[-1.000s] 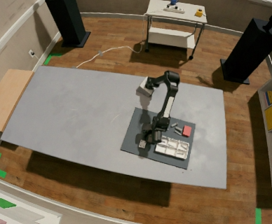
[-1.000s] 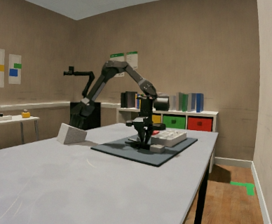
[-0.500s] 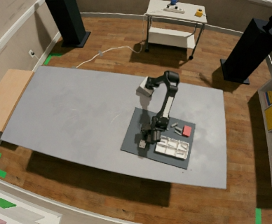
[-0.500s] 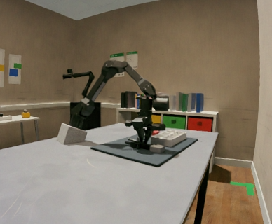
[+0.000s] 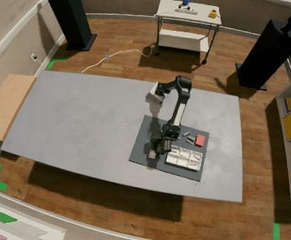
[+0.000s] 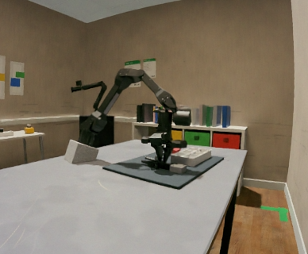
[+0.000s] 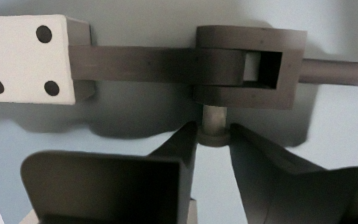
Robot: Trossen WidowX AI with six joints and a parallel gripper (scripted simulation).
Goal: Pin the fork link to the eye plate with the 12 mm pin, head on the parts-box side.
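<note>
Right now the headed pin is 2 cm to the right of my hand and 3 cm below it. The rest, counted from my hand: eye plate (1 cm ahead, 4 cm to the right, 3 cm below); mat (1 cm ahead, 6 cm to the left, 5 cm below); fork link (3 cm behind, 3 cm to the right, 3 cm below).
</note>
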